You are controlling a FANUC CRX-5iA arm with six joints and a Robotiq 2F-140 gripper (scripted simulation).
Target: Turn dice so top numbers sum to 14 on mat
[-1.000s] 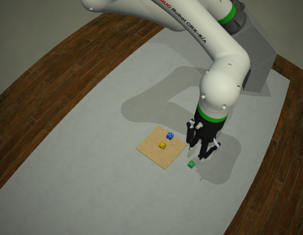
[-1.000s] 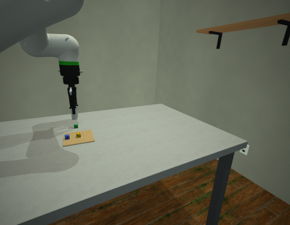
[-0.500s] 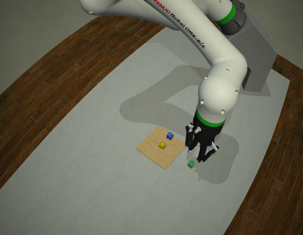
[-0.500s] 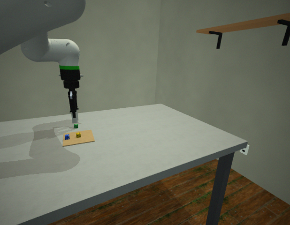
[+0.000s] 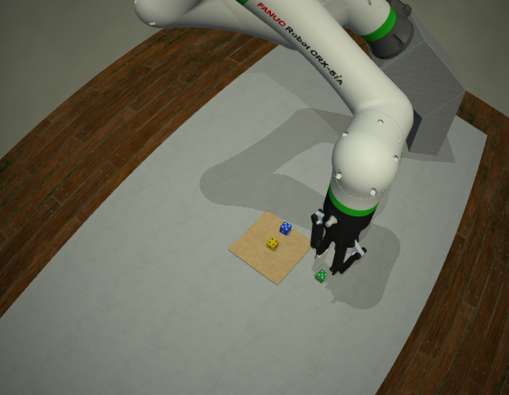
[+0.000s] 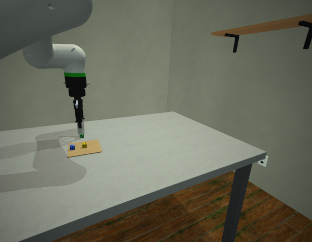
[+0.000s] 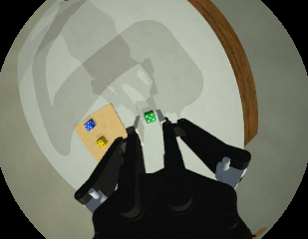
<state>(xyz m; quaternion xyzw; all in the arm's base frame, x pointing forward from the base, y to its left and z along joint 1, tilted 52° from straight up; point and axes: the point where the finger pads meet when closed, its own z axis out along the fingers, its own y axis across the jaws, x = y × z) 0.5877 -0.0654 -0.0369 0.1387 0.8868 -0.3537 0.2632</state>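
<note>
Right now my hand is 5 cm above the green die. From my hand the other things lie so: yellow die (4 cm behind, 13 cm to the right, 5 cm below); tan mat (4 cm behind, 13 cm to the right, 6 cm below); blue die (9 cm behind, 11 cm to the right, 5 cm below).
</note>
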